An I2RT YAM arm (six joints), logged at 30 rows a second.
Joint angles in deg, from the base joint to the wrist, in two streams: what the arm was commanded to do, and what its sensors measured. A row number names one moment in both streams.
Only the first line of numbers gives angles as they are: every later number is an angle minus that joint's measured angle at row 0.
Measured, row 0:
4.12 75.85 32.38 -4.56 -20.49 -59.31
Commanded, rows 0 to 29:
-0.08 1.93 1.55 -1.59 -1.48 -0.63
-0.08 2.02 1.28 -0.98 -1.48 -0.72
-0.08 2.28 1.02 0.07 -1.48 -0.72
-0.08 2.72 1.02 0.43 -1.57 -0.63
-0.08 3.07 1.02 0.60 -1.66 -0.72
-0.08 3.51 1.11 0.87 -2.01 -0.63
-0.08 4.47 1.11 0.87 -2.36 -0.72
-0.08 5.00 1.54 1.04 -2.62 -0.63
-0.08 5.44 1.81 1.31 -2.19 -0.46
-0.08 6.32 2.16 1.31 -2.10 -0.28
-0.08 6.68 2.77 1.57 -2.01 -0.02
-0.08 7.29 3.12 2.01 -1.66 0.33
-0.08 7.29 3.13 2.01 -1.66 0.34
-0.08 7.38 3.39 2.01 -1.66 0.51
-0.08 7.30 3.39 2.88 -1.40 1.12
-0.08 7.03 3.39 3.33 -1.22 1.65
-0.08 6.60 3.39 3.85 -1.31 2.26
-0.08 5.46 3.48 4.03 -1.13 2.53
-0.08 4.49 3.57 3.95 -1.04 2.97
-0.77 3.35 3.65 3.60 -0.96 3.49
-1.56 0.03 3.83 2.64 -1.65 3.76
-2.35 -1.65 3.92 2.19 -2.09 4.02
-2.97 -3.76 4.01 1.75 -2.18 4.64
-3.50 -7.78 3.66 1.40 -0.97 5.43
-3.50 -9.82 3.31 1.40 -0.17 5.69
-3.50 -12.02 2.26 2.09 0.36 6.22
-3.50 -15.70 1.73 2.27 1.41 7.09
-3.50 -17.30 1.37 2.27 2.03 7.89
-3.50 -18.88 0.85 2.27 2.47 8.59
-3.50 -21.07 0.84 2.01 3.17 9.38
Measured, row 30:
-3.58 -17.13 2.45 2.36 1.27 6.03
